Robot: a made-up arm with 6 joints.
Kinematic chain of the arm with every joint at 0, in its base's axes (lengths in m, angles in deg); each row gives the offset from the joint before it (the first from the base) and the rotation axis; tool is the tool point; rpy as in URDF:
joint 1: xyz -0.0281 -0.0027 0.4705 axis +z
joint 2: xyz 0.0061 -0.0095 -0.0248 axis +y
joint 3: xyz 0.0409 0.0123 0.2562 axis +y
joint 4: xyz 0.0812 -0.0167 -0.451 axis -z
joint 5: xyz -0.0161 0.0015 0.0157 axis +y
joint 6: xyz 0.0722 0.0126 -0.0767 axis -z
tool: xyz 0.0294 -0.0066 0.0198 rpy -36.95 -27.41 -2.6
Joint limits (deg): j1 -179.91..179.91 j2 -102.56..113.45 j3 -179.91..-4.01 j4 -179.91..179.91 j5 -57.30..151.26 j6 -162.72..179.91
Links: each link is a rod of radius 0.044 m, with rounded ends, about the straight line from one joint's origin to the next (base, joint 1, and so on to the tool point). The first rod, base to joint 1, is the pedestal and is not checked.
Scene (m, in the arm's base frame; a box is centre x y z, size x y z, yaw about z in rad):
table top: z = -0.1
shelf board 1: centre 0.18 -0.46 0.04 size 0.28 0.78 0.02 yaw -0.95
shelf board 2: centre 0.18 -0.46 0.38 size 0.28 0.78 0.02 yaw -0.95
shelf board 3: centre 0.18 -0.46 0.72 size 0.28 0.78 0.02 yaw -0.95
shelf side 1: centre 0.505 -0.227 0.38 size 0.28 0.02 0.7 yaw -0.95
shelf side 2: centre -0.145 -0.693 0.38 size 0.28 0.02 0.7 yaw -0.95
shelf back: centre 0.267 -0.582 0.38 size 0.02 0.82 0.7 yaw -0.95
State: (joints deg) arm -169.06 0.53 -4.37 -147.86 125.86 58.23
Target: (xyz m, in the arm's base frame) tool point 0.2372 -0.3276 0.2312
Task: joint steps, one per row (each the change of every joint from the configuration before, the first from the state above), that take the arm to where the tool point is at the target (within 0.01 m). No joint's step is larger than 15 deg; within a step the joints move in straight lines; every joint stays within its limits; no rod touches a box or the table.
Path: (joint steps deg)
1: 14.89 2.69 -3.65 -3.59 -1.11 -0.26
2: 14.90 2.69 -3.65 -3.59 -1.11 -0.27
3: 14.89 2.69 -3.65 -3.58 -1.11 -0.26
4: 14.89 2.69 -3.65 -3.59 -1.11 -0.27
5: 14.89 2.69 -3.66 -3.59 -1.12 -0.26
6: 14.90 2.69 -3.65 -3.59 -1.11 -0.26
7: 14.89 2.70 -3.65 -3.59 -1.11 -0.27
8: 14.89 2.69 -3.65 -3.59 -1.11 -0.26

